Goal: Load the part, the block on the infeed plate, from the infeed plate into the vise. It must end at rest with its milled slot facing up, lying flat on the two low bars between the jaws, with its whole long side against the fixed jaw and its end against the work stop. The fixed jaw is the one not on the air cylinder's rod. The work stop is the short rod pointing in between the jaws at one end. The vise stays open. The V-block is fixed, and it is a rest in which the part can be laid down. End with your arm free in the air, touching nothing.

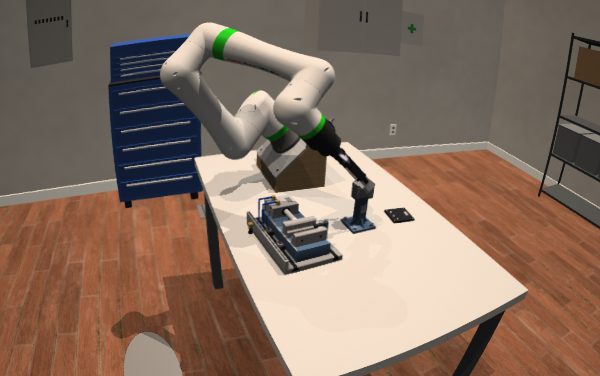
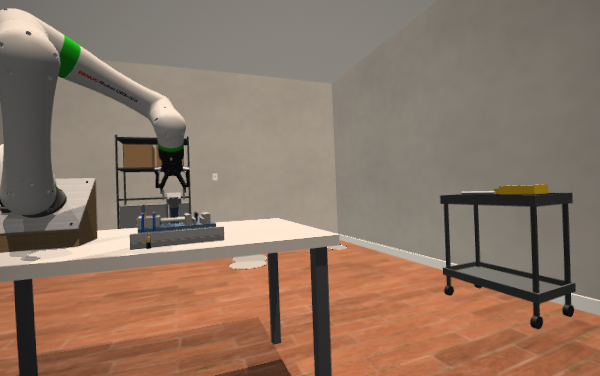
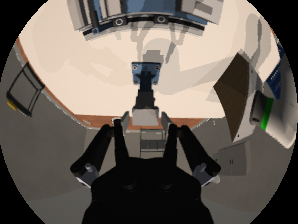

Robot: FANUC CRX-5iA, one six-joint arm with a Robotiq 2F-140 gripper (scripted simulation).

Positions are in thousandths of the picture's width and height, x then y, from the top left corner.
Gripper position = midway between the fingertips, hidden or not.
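Note:
Here is my gripper (image 1: 608,485), and when I look at image 3, I see my gripper (image 3: 488,520) there too.

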